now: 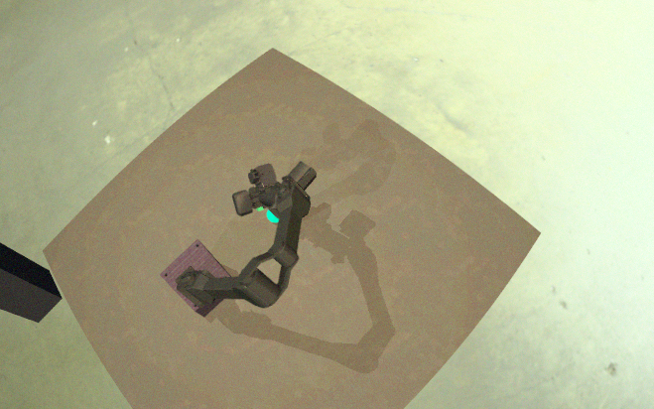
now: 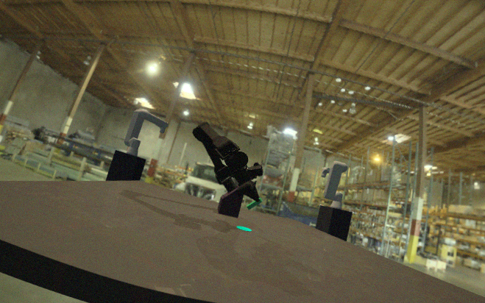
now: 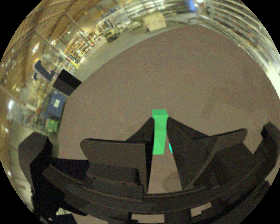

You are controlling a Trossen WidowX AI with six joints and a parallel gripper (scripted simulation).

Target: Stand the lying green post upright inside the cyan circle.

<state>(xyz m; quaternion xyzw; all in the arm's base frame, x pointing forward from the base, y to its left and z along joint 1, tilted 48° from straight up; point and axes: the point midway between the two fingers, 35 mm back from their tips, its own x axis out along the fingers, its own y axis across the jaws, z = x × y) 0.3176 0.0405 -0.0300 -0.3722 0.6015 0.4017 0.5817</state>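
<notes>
Right now the cyan circle is 120 mm below my gripper tip, 30 mm to the right of it and 20 mm ahead of it. Also, from my gripper tip: green post (20 mm below, 10 mm to the right, 10 mm behind).
</notes>
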